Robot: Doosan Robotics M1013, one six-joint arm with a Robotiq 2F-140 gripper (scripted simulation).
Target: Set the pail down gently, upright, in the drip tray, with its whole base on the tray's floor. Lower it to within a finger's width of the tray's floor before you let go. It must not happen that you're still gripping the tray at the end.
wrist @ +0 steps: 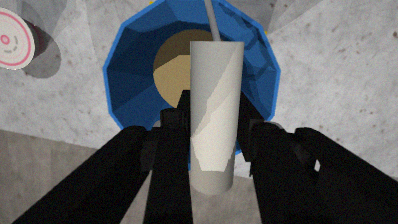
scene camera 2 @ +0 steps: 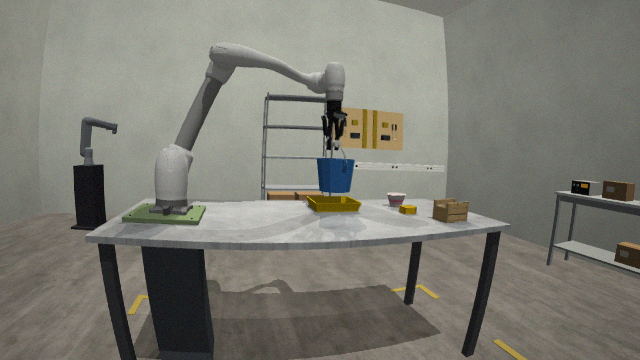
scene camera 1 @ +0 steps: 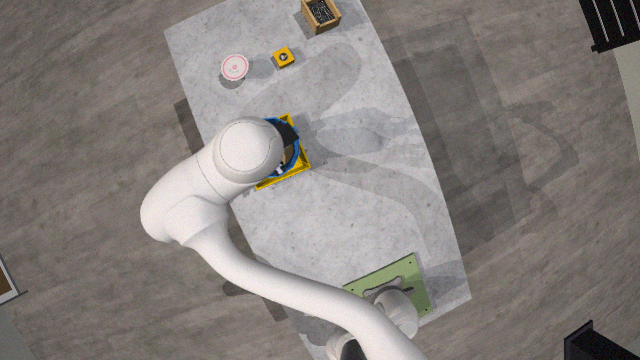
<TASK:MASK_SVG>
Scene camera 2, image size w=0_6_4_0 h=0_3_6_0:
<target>yellow drip tray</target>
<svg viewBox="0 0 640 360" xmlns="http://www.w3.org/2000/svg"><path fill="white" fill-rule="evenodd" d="M306 196L309 206L316 212L358 212L361 202L348 196Z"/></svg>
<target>blue pail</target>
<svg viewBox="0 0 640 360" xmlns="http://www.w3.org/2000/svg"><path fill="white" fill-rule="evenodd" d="M331 140L331 147L340 147L345 159L317 158L319 190L328 193L350 192L355 160L346 159L339 140Z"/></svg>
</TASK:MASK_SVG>
